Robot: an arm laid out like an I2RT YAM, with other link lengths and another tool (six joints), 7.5 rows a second.
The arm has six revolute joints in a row. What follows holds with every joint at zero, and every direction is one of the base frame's. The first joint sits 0.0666 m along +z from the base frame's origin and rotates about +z. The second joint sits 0.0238 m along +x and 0.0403 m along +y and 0.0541 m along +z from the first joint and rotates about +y. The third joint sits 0.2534 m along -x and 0.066 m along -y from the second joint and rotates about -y. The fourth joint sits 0.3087 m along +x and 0.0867 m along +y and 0.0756 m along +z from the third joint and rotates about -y. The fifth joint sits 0.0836 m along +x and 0.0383 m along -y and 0.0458 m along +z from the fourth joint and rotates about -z. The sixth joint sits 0.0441 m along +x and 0.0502 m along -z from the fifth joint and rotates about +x. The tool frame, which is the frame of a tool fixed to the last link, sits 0.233 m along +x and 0.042 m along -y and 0.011 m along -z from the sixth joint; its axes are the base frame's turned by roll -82.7, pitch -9.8 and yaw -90 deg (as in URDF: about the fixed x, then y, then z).
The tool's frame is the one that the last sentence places.
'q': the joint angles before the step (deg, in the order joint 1, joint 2, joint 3, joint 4, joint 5, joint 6). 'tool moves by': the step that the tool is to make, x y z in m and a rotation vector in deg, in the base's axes. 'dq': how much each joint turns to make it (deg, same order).
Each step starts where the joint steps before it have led.
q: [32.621, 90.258, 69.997, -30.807, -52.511, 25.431]
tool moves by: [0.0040, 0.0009, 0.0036, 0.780, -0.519, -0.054]
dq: [-0.353, -0.001, 0.000, 0.869, -0.483, 0.016]
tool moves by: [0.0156, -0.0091, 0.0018, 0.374, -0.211, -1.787]
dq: [-1.947, -0.001, 0.007, 0.382, -0.264, 0.021]
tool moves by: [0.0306, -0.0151, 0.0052, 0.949, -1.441, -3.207]
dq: [-3.279, 0.009, 0.001, 1.779, -0.154, 0.064]
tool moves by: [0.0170, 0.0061, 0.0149, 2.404, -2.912, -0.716]
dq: [-0.446, -0.012, 0.009, 4.713, -0.406, 1.305]
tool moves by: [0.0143, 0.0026, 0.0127, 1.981, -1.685, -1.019]
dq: [-0.639, 0.016, 0.008, 3.807, -0.396, 1.743]
